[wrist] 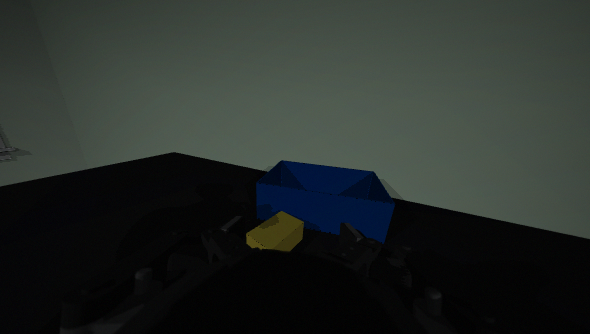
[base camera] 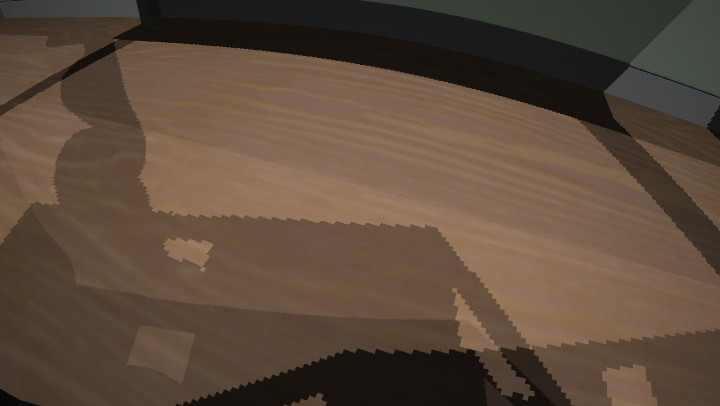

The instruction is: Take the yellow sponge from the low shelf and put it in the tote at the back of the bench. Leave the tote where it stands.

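Frame: origin at the arm's base, x ahead, y left, z up, level; millimetres.
Seen in the pictures: gripper, between the fingertips: [wrist: 292, 230].
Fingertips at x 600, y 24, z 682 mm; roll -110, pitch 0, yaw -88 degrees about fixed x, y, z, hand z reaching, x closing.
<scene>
Offsets run from my fingertips to a thing's top centre. Level surfaces: height alone.
The yellow sponge @[152 mm ahead, 37 mm left, 120 mm down] [wrist: 276, 232] lies on the dark bench top @[165 mm down] [wrist: 125, 192] in the wrist view, in front of the tote and outside it. The blue tote @[309 mm ahead, 63 mm right, 65 mm down] [wrist: 325, 212] stands upright behind the sponge, its open top showing; no object shows in the visible part of its inside. My gripper [wrist: 292, 230] is open, with one fingertip to the left of the sponge and one to the right in the view. The gripper's dark body hides the sponge's lower edge. The gap between fingertips and sponge is hard to judge. The low shelf cannot be made out.
A green-grey wall [wrist: 425, 100] rises behind the bench and tote. A small grey object [wrist: 9, 150] shows at the wrist view's left edge. The base camera view shows wooden floor @[1079 mm down] [base camera: 352, 141] with shadows across it and a dark band [base camera: 352, 45] at the back.
</scene>
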